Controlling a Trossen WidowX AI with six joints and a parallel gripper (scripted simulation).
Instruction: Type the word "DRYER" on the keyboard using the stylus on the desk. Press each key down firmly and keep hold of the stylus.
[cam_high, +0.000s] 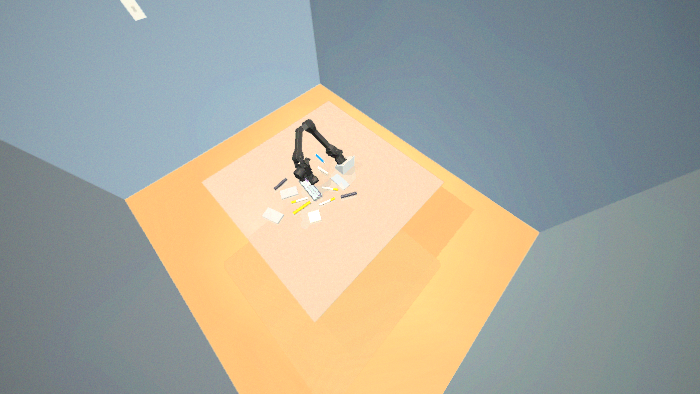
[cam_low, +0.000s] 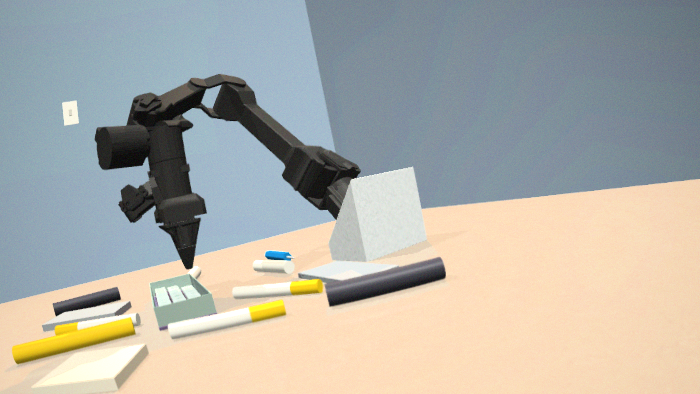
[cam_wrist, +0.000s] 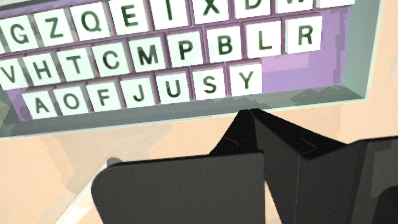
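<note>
The blue stylus lies 20 cm behind my gripper tip, 9 cm to the right of it and 3 cm below it. Also, from my gripper tip: grey pad: 16 cm behind, 15 cm to the left, 4 cm below; grey stylus tip: 20 cm behind, 6 cm to the right, 3 cm below; yellow cylinder: 18 cm ahead, 12 cm to the left, 3 cm below.
</note>
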